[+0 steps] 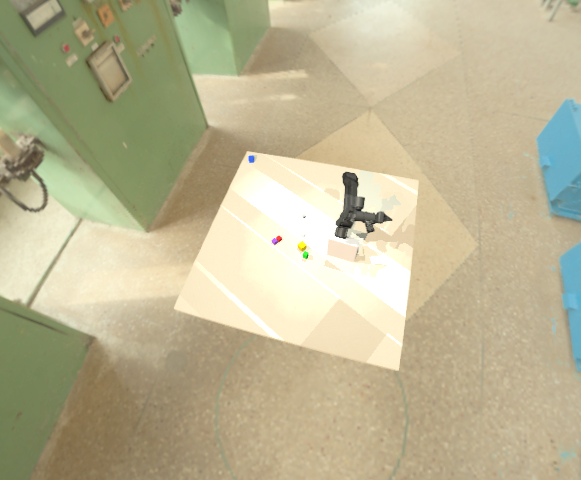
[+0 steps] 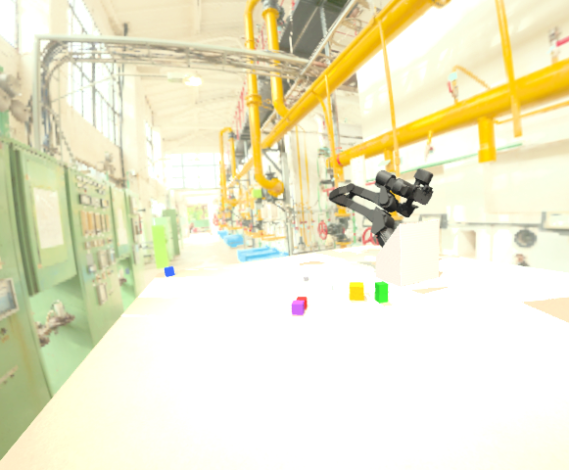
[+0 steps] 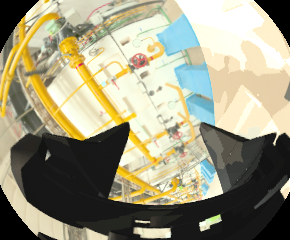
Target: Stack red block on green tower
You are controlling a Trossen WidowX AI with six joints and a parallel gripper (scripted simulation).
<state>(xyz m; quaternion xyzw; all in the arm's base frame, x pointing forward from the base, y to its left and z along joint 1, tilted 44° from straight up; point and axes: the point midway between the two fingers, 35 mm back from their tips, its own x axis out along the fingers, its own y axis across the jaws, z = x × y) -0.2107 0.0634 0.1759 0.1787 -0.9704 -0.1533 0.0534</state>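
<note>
Right now my gripper tip is 61 cm short of the red block, 26 cm above it and 18 cm to the right of it. The rest, counted from my gripper tip: purple block: 63 cm ahead, 26 cm below, 20 cm to the left; then yellow block: 45 cm ahead, 25 cm below, 18 cm to the left; then blue block: 107 cm ahead, 39 cm to the right, 25 cm below.
</note>
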